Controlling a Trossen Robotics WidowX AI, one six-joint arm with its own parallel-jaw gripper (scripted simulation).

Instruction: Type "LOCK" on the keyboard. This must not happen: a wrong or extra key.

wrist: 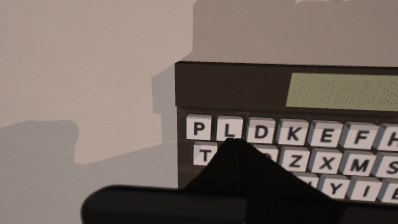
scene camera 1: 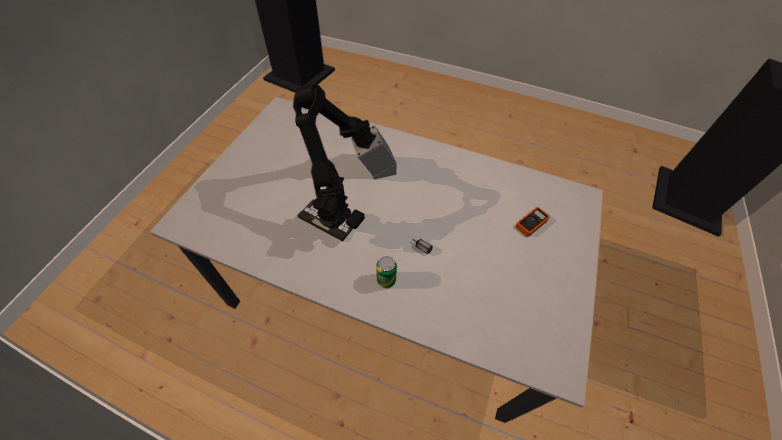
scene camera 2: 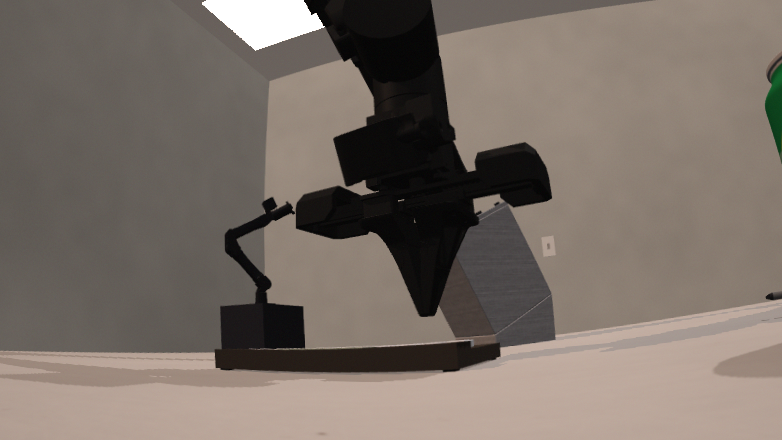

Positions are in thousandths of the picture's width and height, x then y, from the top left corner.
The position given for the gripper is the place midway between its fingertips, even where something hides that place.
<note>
In view: the gripper (scene camera 2: 547,719).
The gripper shows as well in the wrist view (wrist: 587,650).
</note>
